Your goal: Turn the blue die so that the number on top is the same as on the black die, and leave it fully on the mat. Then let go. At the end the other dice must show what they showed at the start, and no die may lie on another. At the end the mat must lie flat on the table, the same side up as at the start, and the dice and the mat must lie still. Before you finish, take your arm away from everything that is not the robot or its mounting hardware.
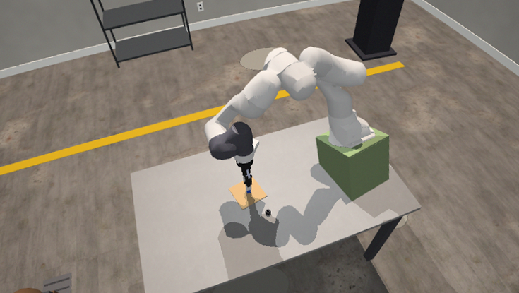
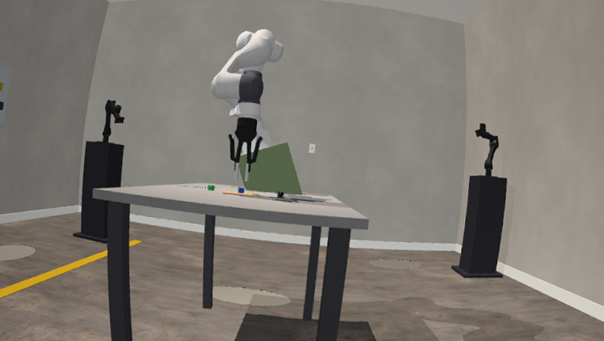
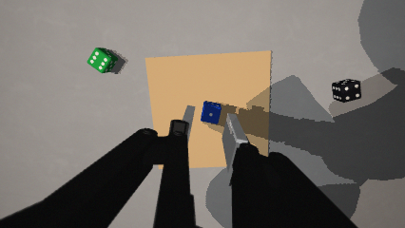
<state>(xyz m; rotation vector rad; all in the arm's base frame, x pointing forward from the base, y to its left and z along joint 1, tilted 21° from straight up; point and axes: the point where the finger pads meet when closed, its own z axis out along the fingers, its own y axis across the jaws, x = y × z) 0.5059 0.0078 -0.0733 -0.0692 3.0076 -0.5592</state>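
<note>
My hand is 70 mm above the blue die. The rest, counted from my hand: green die 130 mm to the right, 70 mm below, 30 mm behind; mat 80 mm below; black die 140 mm to the left, 70 mm below, 60 mm behind.
</note>
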